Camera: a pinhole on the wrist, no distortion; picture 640 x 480 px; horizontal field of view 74.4 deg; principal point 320.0 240.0 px. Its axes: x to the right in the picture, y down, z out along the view. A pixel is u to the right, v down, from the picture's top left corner.
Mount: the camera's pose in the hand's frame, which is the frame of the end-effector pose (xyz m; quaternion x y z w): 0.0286 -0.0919 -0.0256 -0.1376 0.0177 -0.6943 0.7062
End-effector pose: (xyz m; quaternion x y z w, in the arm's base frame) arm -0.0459 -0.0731 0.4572 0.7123 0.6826 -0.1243 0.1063
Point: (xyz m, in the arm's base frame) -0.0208 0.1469 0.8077
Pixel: behind the camera
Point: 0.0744 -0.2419 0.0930
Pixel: 166.9 85.2
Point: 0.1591 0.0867 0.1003
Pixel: 73.4 422.4
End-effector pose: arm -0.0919 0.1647 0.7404 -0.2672 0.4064 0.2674 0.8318
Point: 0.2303 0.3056 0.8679
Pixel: 453.4 226.6
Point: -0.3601 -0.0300 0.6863
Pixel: behind the camera
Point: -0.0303 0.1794 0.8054
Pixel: outside the picture
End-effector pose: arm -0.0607 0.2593 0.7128 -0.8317 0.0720 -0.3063 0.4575
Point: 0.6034 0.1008 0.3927
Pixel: outside the picture
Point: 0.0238 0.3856 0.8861
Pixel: outside the picture
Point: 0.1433 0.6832 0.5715
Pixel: 396.4 52.8
